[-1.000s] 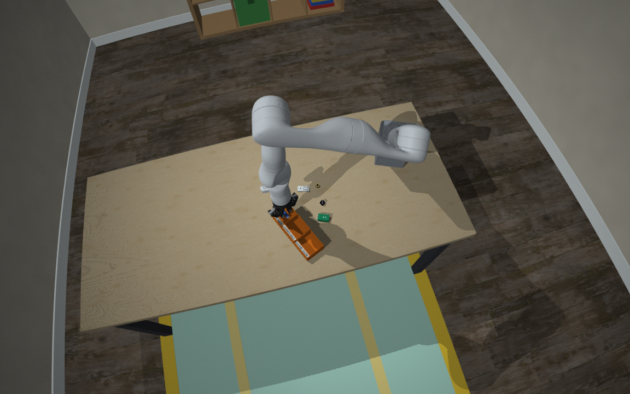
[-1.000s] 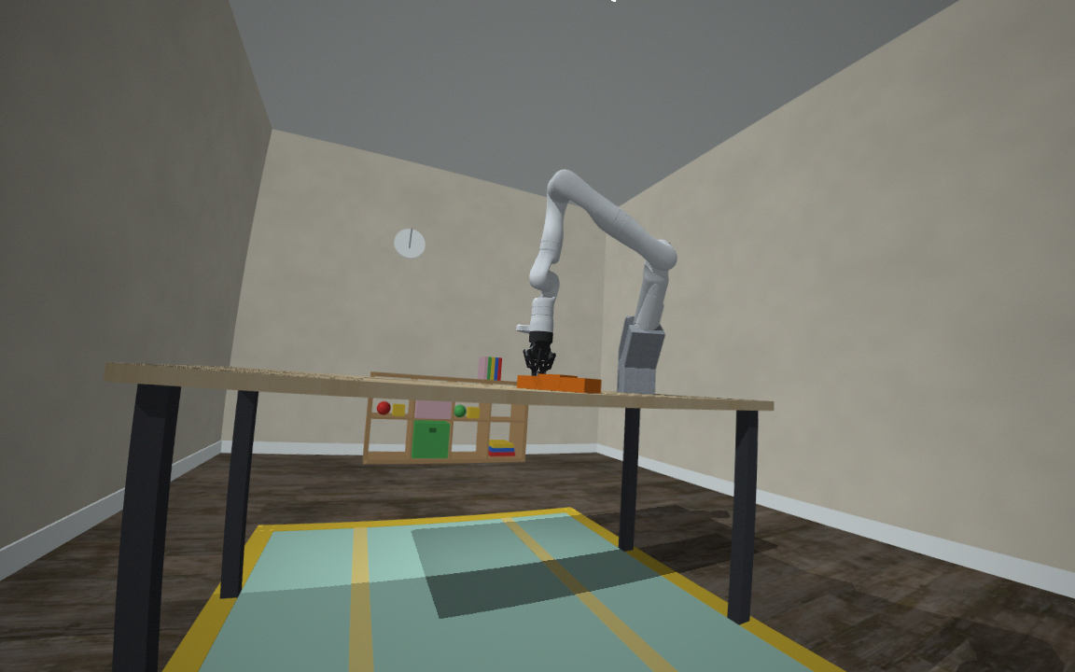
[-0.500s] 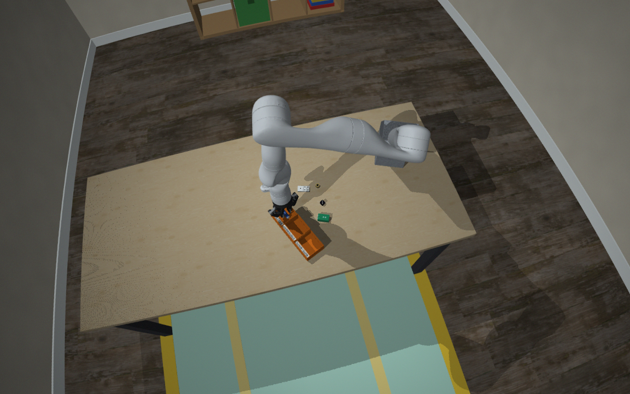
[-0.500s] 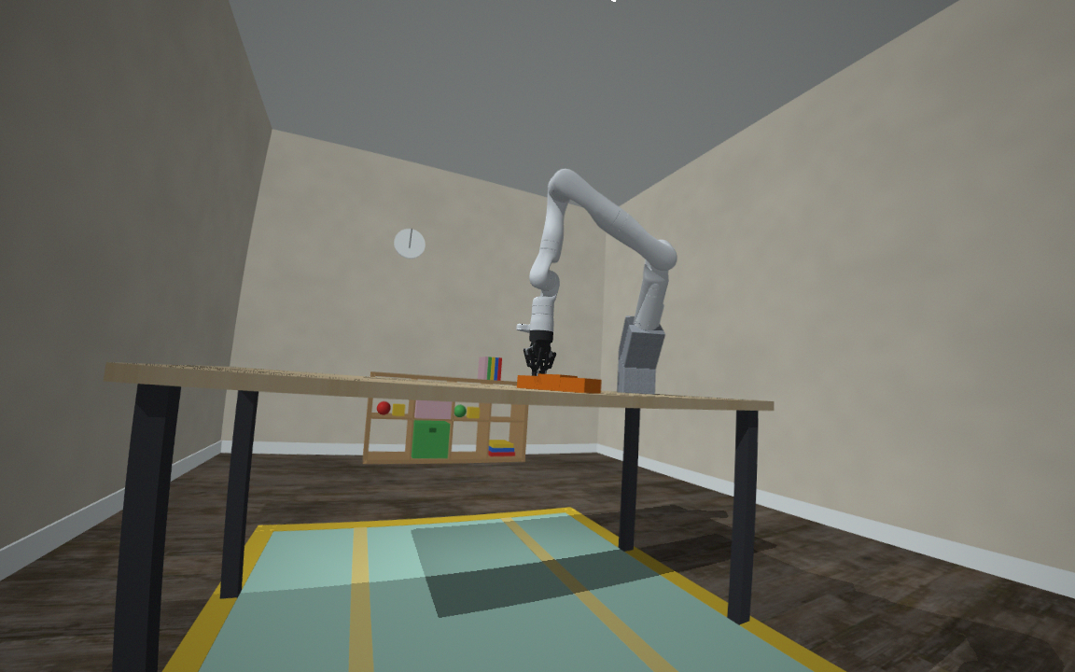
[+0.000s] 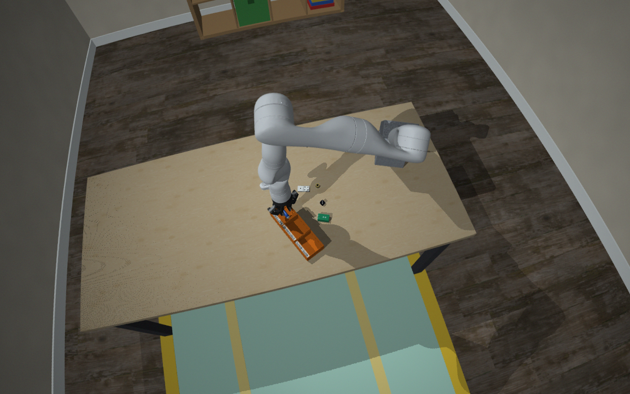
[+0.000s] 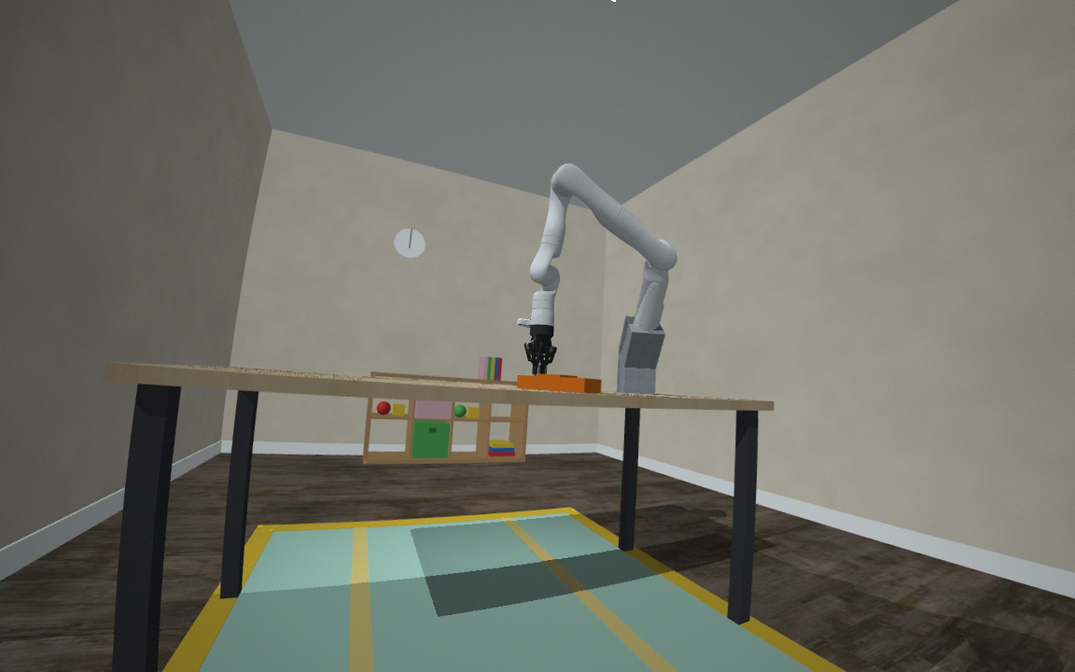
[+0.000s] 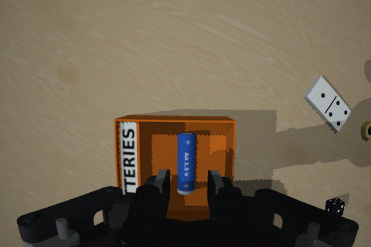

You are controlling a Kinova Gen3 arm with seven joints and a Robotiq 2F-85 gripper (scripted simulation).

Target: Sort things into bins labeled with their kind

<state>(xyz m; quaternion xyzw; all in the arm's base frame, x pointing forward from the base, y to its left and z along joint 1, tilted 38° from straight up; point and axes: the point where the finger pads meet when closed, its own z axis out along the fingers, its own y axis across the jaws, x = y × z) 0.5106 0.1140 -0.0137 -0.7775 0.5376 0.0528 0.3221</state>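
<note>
My gripper is now 40 mm above the blue cylinder and 10 mm to the left of it. Round my hand: green 9V battery 140 mm behind, 50 mm below, 40 mm to the left; then white domino 110 mm to the right, 100 mm behind, 50 mm below; then orange bins 80 mm to the left, 30 mm below, 30 mm behind.
</note>
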